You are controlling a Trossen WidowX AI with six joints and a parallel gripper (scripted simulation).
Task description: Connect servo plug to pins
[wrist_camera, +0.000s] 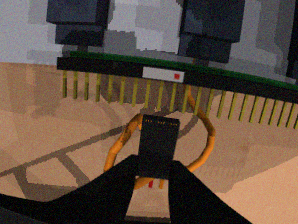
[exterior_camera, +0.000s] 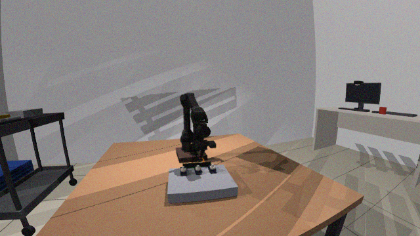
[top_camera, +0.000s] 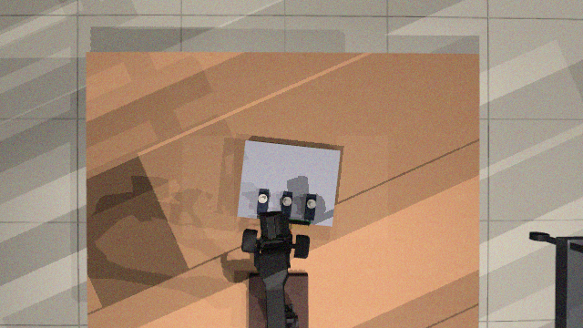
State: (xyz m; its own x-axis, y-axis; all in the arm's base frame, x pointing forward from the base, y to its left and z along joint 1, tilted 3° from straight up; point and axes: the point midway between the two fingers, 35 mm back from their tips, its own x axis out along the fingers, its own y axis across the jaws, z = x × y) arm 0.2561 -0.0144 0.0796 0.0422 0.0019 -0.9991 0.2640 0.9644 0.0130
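My gripper tip is 50 mm short of the pale marked band and 10 mm to the left of it. From my gripper tip the other things lie so: grey printed holder 200 mm ahead, 70 mm to the right, 50 mm below; red dot 50 mm ahead, 20 mm to the right.
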